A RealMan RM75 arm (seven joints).
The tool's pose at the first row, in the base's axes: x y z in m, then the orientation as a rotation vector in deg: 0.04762, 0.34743, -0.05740, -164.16, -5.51, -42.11
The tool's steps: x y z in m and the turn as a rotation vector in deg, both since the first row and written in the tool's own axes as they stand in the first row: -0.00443, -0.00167, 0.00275, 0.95, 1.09, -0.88; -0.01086, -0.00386, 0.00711, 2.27, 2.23, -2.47; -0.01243, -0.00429, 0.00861, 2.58, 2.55, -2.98; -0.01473, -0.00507, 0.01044, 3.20, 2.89, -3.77; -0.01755, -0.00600, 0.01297, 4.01, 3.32, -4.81; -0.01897, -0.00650, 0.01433, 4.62, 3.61, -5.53; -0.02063, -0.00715, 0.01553, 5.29, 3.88, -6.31; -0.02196, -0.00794, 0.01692, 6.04, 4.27, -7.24; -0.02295, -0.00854, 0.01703, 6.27, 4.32, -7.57; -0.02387, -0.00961, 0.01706, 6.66, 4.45, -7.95; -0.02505, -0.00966, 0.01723, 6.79, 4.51, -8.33; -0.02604, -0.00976, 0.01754, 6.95, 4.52, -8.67; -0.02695, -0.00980, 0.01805, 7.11, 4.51, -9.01; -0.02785, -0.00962, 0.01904, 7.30, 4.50, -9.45; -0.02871, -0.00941, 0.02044, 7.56, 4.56, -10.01
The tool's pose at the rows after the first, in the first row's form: 0.04486, 0.34952, -0.06164, -162.96, -6.95, -43.58; 0.04105, 0.35239, -0.06815, -161.46, -9.50, -45.12; 0.04033, 0.35307, -0.07013, -161.09, -10.28, -45.58; 0.03910, 0.35415, -0.07269, -160.45, -11.55, -46.03; 0.03772, 0.35549, -0.07609, -159.60, -13.22, -46.58; 0.03706, 0.35622, -0.07786, -158.96, -14.39, -46.94; 0.03610, 0.35706, -0.07959, -158.27, -15.65, -47.25; 0.03551, 0.35808, -0.08131, -157.45, -17.13, -47.73; 0.03463, 0.35867, -0.08178, -157.23, -17.65, -47.79; 0.03372, 0.35971, -0.08208, -156.82, -18.27, -47.91; 0.03276, 0.35977, -0.08279, -156.69, -18.84, -48.02; 0.03203, 0.35991, -0.08352, -156.55, -19.36, -48.04; 0.03147, 0.36003, -0.08439, -156.42, -19.88, -48.04; 0.03117, 0.36003, -0.08571, -156.26, -20.56, -48.04; 0.03110, 0.36008, -0.08736, -156.00, -21.41, -48.13
